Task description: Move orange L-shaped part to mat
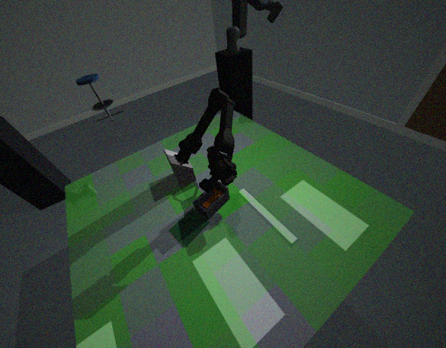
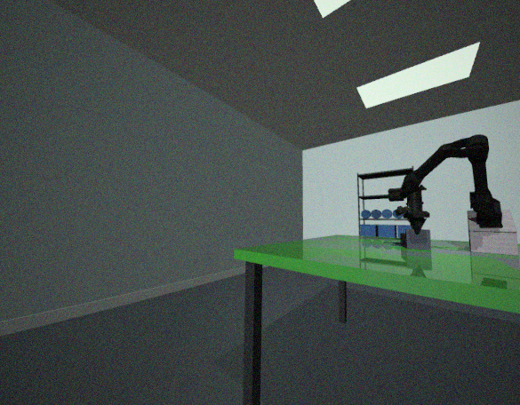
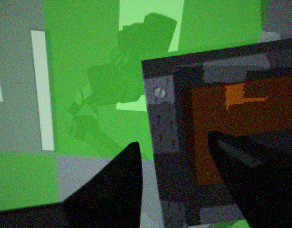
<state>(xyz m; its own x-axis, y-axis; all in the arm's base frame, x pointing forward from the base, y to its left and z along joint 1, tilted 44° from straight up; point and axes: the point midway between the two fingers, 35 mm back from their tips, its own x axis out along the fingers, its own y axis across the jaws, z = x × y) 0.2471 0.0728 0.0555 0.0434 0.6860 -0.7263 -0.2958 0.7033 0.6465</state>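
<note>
Now: the orange L-shaped part 5 cm to the right of my gripper tip, 2 cm below it and 1 cm ahead of it.
</note>
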